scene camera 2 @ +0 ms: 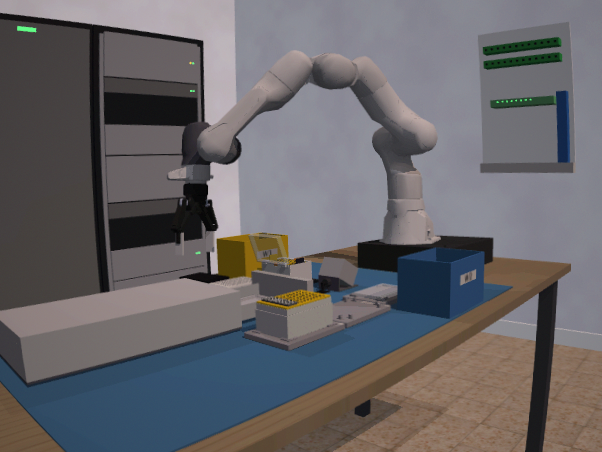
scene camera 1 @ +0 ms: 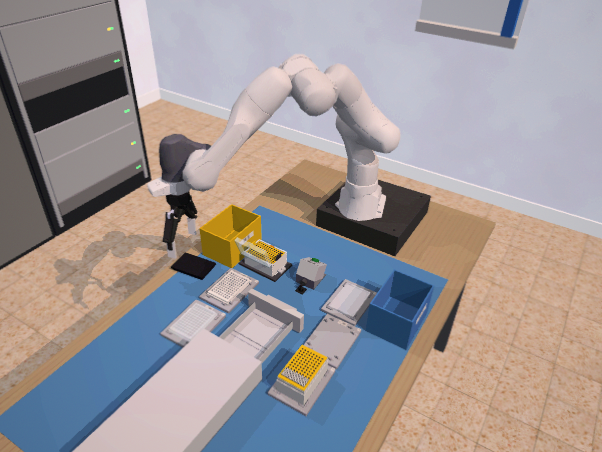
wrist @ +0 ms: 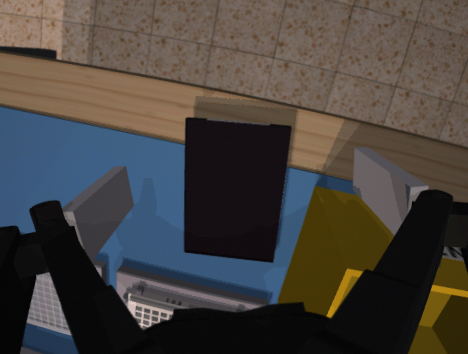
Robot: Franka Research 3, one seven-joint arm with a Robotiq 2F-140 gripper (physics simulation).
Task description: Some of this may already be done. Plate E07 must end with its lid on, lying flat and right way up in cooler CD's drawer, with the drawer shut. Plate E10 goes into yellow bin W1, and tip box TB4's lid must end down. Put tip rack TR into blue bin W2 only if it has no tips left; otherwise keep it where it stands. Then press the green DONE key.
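Note:
My gripper (scene camera 1: 182,240) (scene camera 2: 195,245) (wrist: 240,177) is open and empty, above a flat black slab (scene camera 1: 193,265) (wrist: 235,190) at the table's edge. Cooler CD (scene camera 1: 175,395) (scene camera 2: 125,310) has its drawer (scene camera 1: 276,310) out, with a bare interior. Plates sit on nests: one (scene camera 1: 230,287), one (scene camera 1: 194,321) and one (scene camera 1: 350,299); their labels are unreadable. Tip box TB4 (scene camera 1: 274,267) has its clear lid (scene camera 1: 244,247) (scene camera 2: 272,241) raised. Tip rack TR (scene camera 1: 303,367) (scene camera 2: 295,315) shows tips in its front rows. Yellow bin W1 (scene camera 1: 215,246) (wrist: 305,250), blue bin W2 (scene camera 1: 390,322) (scene camera 2: 425,285) and the green key (scene camera 1: 315,260) show.
A bare nest plate (scene camera 1: 334,339) (scene camera 2: 362,310) lies between TR and the plate near the blue bin. A small black piece (scene camera 1: 300,289) is in front of the grey key housing (scene camera 1: 311,271). The yellow bin stands close beside my right finger in the wrist view.

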